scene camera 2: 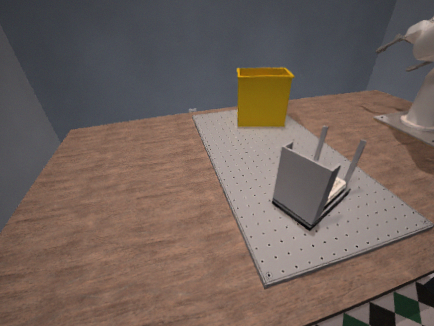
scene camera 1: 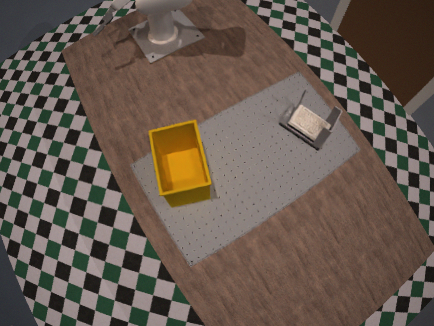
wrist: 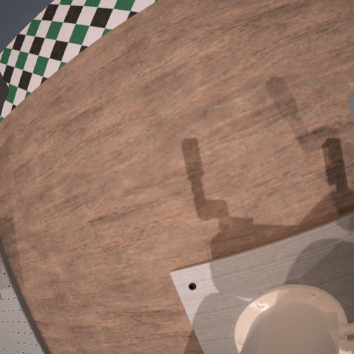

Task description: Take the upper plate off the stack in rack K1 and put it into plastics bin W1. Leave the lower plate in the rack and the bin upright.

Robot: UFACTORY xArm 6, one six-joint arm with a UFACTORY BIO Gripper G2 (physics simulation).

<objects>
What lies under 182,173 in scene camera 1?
A plastics bin W1.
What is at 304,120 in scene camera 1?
A white plate.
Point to a plastics bin W1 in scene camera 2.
263,93
</objects>
